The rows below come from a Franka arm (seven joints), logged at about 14 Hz.
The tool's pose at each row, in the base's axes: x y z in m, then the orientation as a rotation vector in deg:
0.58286 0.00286 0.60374 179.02 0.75 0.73
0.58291 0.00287 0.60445 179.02 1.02 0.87
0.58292 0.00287 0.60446 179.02 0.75 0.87
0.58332 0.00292 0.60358 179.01 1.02 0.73
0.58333 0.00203 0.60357 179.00 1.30 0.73
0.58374 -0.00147 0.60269 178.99 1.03 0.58
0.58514 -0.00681 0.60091 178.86 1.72 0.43
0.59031 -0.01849 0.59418 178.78 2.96 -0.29
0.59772 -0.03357 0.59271 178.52 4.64 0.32
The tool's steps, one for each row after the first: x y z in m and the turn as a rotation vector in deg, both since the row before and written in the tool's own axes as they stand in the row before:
0.00006 0.00000 -0.00071 0.00 0.09 -0.17
0.00001 0.00000 -0.00001 0.00 0.00 0.17
0.00039 -0.00006 0.00088 -0.01 -0.09 -0.17
0.00000 0.00089 0.00003 -0.01 0.00 -0.18
0.00035 0.00349 0.00094 -0.01 -0.10 0.17
0.00133 0.00532 0.00188 -0.12 -0.09 -0.44
0.00491 0.01164 0.00698 -0.06 -0.45 -0.80
0.00691 0.01528 0.00176 -0.23 0.40 -1.08

